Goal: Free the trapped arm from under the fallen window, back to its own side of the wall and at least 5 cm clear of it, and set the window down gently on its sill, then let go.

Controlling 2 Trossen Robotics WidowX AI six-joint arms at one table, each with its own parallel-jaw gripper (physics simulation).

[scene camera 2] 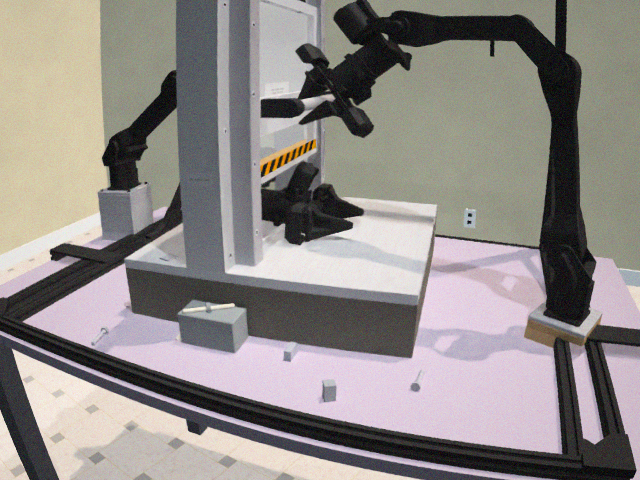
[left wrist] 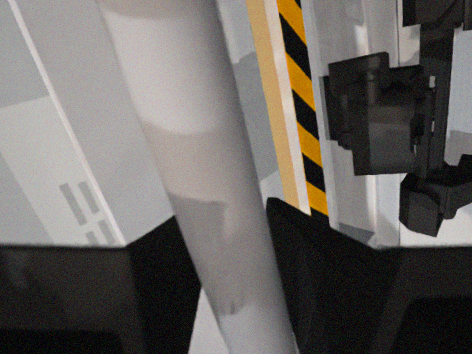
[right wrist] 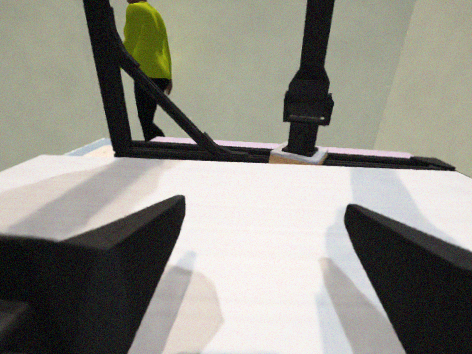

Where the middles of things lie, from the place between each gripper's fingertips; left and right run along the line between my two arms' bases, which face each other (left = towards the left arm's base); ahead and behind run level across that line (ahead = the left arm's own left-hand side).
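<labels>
Window (left wrist: 121,121): 240 mm above my right hand, 100 mm to the right of it and 20 mm ahead of it.
My left hand is 70 mm below the window and 10 mm to the right of it.
</labels>
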